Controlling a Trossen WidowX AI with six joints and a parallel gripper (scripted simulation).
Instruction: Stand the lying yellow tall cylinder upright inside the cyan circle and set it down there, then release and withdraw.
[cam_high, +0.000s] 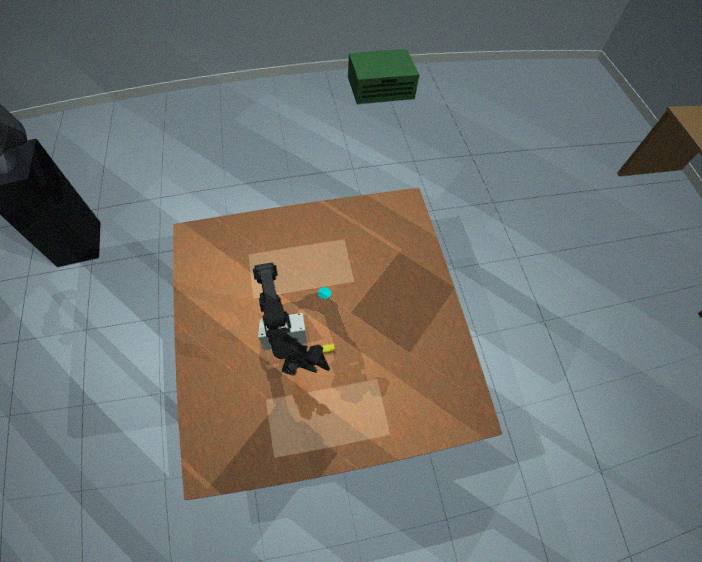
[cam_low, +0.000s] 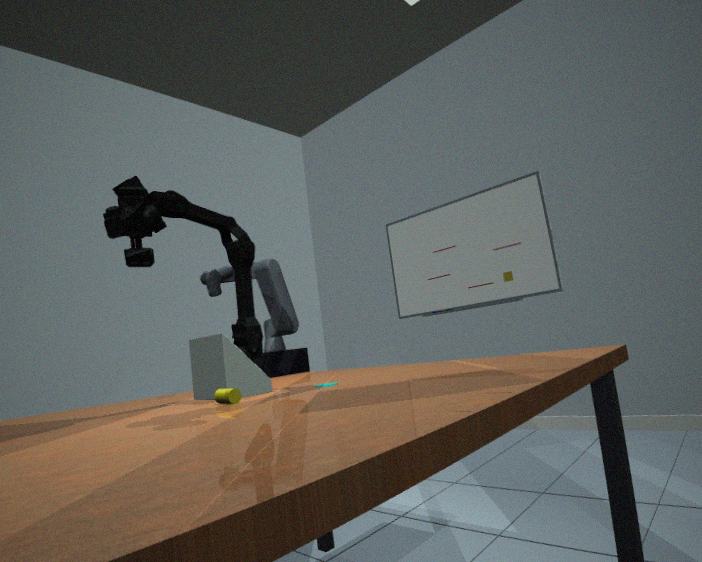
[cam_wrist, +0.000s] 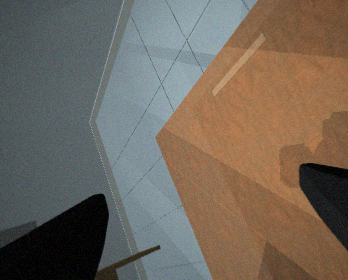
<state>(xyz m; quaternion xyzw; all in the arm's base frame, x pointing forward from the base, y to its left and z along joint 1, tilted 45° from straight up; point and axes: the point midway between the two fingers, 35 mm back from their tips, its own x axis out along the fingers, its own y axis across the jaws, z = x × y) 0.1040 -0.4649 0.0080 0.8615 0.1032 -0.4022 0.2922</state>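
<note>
Now: the yellow cylinder 50 mm ahead of my gripper tip, 190 mm to the left of it and 360 mm below it. The rest, counted from my gripper tip: cyan circle (110 mm ahead, 450 mm to the left, 380 mm below).
</note>
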